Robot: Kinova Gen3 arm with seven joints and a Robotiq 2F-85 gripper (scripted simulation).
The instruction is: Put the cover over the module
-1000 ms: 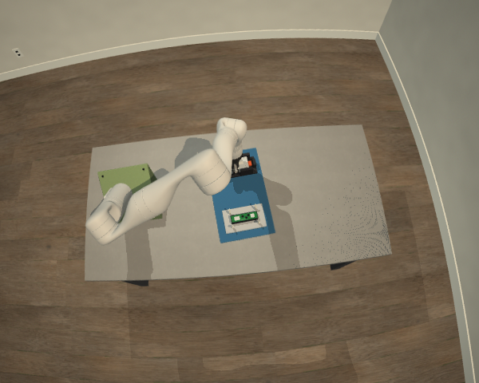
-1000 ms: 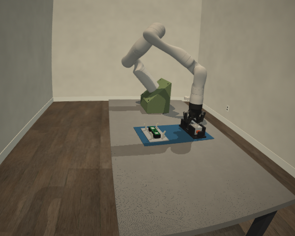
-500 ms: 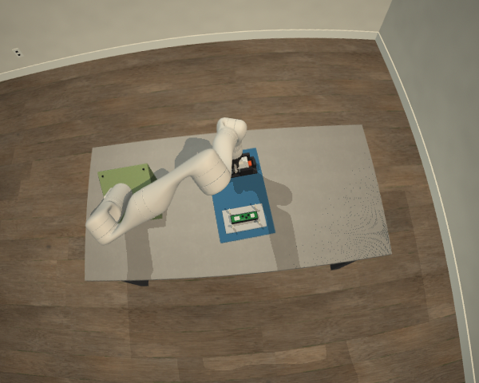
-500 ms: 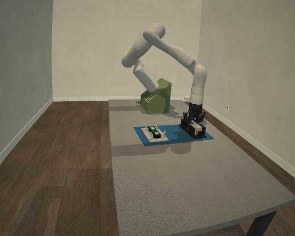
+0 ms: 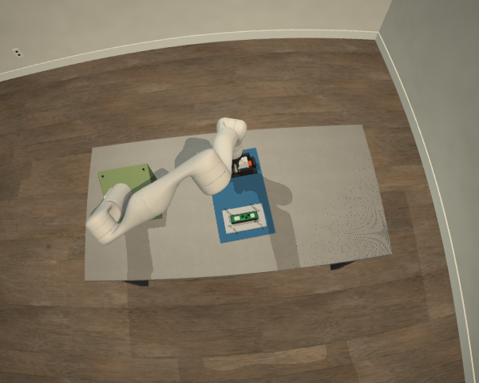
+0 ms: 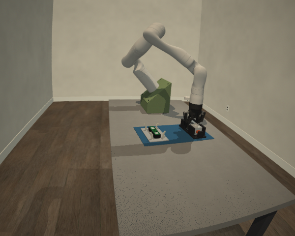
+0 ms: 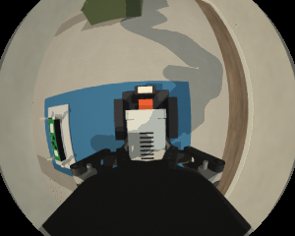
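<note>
The white cover lies right at my hand.
</note>
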